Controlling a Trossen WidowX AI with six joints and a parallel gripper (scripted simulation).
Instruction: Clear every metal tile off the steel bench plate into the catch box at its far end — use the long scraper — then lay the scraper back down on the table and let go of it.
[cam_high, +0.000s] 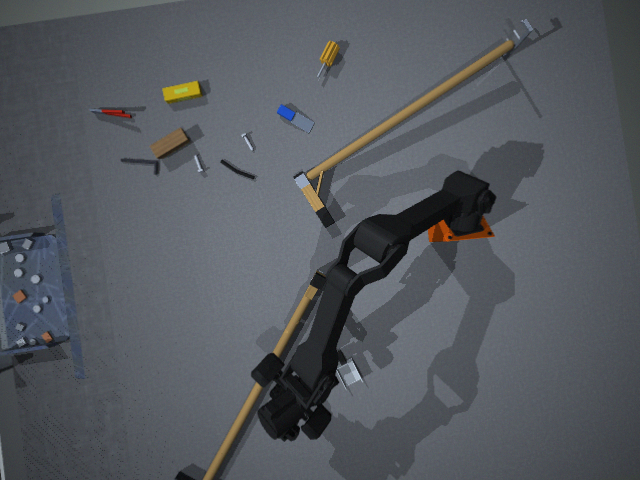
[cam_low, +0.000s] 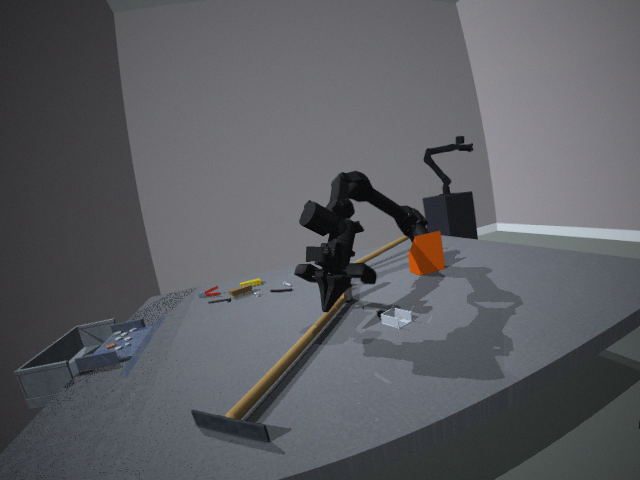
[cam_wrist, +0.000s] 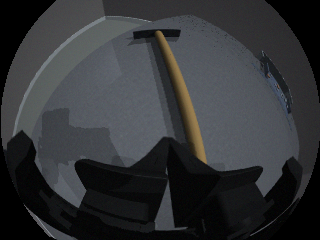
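Now: gripper tip 40 mm short of the long scraper, 30 mm to the left of it and 20 mm above it. The rest, counted from my gripper tip: hex key: 600 mm to the right, 210 mm ahead, 80 mm below; then wooden block: 630 mm to the right, 140 mm ahead, 60 mm below; then small metal scoop: 160 mm behind, 70 mm below, 20 mm to the right.
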